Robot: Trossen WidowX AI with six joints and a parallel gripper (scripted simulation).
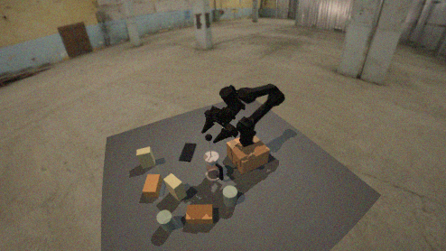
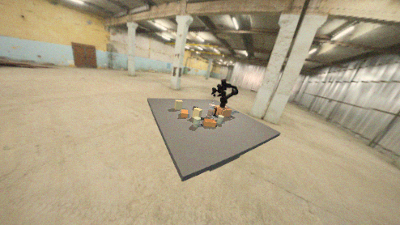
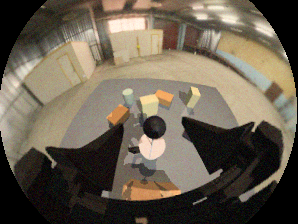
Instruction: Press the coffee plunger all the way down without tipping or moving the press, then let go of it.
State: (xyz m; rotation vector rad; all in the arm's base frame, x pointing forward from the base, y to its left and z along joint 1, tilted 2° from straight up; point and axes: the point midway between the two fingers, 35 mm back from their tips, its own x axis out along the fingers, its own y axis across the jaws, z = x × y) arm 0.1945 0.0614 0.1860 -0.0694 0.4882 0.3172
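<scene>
Now: gripper tip 10 mm past the coffee press, 10 mm to the right of it and 130 mm above it. Also, from my gripper tip: black flat slab: 90 mm ahead, 230 mm to the right, 260 mm below.
</scene>
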